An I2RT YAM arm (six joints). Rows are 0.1 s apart.
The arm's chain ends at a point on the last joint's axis. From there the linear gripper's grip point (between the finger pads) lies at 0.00 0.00 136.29 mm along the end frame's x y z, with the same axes.
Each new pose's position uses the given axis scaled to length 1; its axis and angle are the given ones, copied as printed.
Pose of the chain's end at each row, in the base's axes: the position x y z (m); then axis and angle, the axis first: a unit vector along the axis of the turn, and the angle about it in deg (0 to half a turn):
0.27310 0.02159 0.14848 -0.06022 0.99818 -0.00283 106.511
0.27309 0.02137 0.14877 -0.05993 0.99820 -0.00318 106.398
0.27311 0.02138 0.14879 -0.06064 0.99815 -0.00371 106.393
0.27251 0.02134 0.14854 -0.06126 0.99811 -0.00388 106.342
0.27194 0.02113 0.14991 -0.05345 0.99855 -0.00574 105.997
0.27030 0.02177 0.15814 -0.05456 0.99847 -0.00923 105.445
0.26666 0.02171 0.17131 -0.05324 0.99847 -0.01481 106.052
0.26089 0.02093 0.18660 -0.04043 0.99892 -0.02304 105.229
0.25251 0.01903 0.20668 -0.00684 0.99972 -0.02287 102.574
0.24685 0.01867 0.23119 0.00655 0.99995 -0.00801 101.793
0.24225 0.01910 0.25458 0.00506 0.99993 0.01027 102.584
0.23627 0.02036 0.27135 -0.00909 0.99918 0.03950 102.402
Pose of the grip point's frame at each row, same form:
0.40356 0.02896 0.10975 -0.06022 0.99818 -0.00283 106.511
0.40363 0.02865 0.11030 -0.05993 0.99820 -0.00318 106.398
0.40366 0.02866 0.11033 -0.06064 0.99815 -0.00371 106.393
0.40309 0.02868 0.11019 -0.06126 0.99811 -0.00388 106.342
0.40282 0.02714 0.11236 -0.05345 0.99855 -0.00574 105.997
0.40155 0.02735 0.12186 -0.05456 0.99847 -0.00923 105.445
0.39757 0.02611 0.13366 -0.05324 0.99847 -0.01481 106.052
0.39241 0.02229 0.15089 -0.04043 0.99892 -0.02304 105.229
0.38552 0.01615 0.17710 -0.00684 0.99972 -0.02287 102.574
0.38025 0.01648 0.20335 0.00655 0.99995 -0.00801 101.793
0.37527 0.02013 0.22490 0.00506 0.99993 0.01027 102.584
0.36921 0.02810 0.24234 -0.00909 0.99918 0.03950 102.402

